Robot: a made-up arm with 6 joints. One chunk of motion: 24 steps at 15 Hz.
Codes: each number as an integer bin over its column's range. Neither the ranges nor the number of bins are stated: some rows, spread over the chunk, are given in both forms.
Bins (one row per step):
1: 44 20 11 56 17 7
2: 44 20 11 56 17 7
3: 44 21 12 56 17 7
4: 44 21 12 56 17 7
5: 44 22 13 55 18 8
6: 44 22 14 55 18 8
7: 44 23 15 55 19 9
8: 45 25 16 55 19 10
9: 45 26 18 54 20 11
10: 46 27 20 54 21 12
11: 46 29 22 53 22 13
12: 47 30 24 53 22 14
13: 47 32 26 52 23 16
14: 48 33 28 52 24 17
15: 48 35 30 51 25 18
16: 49 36 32 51 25 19
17: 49 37 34 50 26 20
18: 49 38 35 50 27 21
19: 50 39 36 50 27 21
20: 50 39 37 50 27 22
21: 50 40 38 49 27 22
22: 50 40 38 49 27 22
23: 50 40 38 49 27 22
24: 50 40 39 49 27 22
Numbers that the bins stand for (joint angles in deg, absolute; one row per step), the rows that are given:
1: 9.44 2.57 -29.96 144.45 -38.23 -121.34
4: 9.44 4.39 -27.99 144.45 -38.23 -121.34
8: 12.44 11.67 -20.14 139.38 -29.72 -108.76
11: 15.45 18.94 -8.35 129.25 -16.95 -96.18
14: 21.45 26.22 3.44 124.19 -8.43 -79.41
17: 24.45 33.49 15.23 114.06 0.08 -66.84
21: 27.45 38.95 23.08 108.99 4.34 -58.45
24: 27.45 38.95 25.05 108.99 4.34 -58.45
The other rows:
2: 9.44 2.57 -29.96 144.45 -38.23 -121.34
3: 9.44 4.39 -27.99 144.45 -38.23 -121.34
5: 9.44 6.21 -26.03 139.38 -33.97 -117.15
6: 9.44 6.21 -24.07 139.38 -33.97 -117.15
7: 9.44 8.03 -22.10 139.38 -29.72 -112.96
9: 12.44 13.49 -16.21 134.32 -25.46 -104.57
10: 15.45 15.30 -12.28 134.32 -21.20 -100.38
12: 18.45 20.76 -4.42 129.25 -16.95 -91.99
13: 18.45 24.40 -0.49 124.19 -12.69 -83.61
15: 21.45 29.86 7.37 119.12 -4.18 -75.22
16: 24.45 31.68 11.30 119.12 -4.18 -71.03
18: 24.45 35.31 17.19 114.06 4.34 -62.64
19: 27.45 37.13 19.16 114.06 4.34 -62.64
20: 27.45 37.13 21.12 114.06 4.34 -58.45
22: 27.45 38.95 23.08 108.99 4.34 -58.45
23: 27.45 38.95 23.08 108.99 4.34 -58.45

